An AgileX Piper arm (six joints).
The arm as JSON. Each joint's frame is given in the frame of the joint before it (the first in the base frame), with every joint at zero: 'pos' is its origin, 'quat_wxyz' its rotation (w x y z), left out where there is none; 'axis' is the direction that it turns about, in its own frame. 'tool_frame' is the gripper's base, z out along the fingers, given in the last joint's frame.
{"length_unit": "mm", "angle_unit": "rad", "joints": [
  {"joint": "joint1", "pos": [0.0, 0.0, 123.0], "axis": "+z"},
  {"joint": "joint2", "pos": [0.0, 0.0, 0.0], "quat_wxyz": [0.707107, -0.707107, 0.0, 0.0], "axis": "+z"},
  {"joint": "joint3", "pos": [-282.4, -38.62, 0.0], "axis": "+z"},
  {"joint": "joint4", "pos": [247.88, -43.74, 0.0], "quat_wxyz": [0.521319, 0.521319, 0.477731, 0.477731], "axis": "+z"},
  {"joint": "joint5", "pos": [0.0, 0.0, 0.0], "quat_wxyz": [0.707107, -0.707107, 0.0, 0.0], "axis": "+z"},
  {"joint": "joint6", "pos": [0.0, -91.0, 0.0], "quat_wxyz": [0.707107, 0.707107, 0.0, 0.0], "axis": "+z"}
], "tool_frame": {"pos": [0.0, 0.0, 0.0]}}
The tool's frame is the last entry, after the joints.
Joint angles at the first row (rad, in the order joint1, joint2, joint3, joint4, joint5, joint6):
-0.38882, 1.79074, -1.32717, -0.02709, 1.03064, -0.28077
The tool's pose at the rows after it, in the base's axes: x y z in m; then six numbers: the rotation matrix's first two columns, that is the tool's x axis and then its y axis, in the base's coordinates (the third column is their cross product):
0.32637, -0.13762, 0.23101, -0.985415, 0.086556, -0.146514, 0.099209, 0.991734, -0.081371
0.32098, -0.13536, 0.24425, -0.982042, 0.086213, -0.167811, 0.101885, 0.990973, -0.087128
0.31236, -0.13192, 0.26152, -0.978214, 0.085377, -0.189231, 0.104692, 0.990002, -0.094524
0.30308, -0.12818, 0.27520, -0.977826, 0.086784, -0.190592, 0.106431, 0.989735, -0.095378
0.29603, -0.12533, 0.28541, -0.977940, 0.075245, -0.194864, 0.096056, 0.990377, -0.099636
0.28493, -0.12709, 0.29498, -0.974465, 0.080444, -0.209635, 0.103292, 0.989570, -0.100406
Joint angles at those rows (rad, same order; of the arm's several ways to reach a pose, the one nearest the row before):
-0.39004, 1.78408, -1.32718, -0.04071, 1.03673, -0.27852
-0.39005, 1.74565, -1.32717, -0.03981, 1.05276, -0.27852
-0.39003, 1.69391, -1.32714, -0.04044, 1.08140, -0.27851
-0.39003, 1.65062, -1.32719, -0.04044, 1.12318, -0.27851
-0.39004, 1.61762, -1.32717, -0.04044, 1.15028, -0.29075
-0.41083, 1.57649, -1.31556, -0.03259, 1.16456, -0.30816

